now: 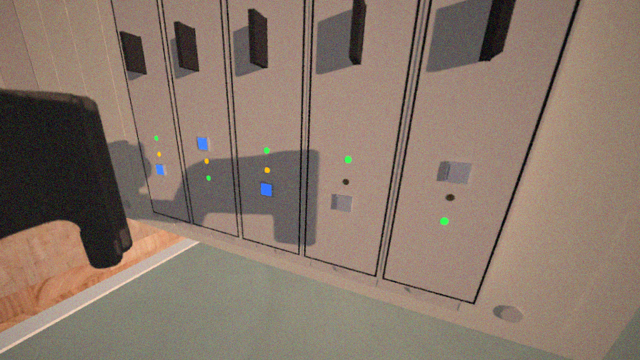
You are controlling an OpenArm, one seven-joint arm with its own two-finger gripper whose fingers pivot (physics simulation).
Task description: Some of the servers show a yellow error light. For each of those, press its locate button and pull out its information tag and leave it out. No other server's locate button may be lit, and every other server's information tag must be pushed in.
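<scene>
Yellow error lights [159, 154] [206, 161] [267, 170] show on the leftmost, second and third servers, and their locate buttons [160, 169] [202, 143] [266, 189] are lit blue. The fourth server [360, 115] and rightmost server [480, 120] have dark error lights [345, 182] [450, 197] and grey, unlit locate buttons [342, 202] [454, 172]. Dark plates [187, 46] [258, 39] stick out high on the server fronts; I cannot tell whether these are information tags. My gripper [328, 265] is open and empty, apart from the servers; one black finger shows at the left.
Each server has a green light. The gripper's shadow falls across the lower left servers. A pale housing [565, 210] borders the row at the right, with a small round knob [508, 313] low down. A green surface [225, 310] with a pale edge and a wooden surface [40, 270] lie below.
</scene>
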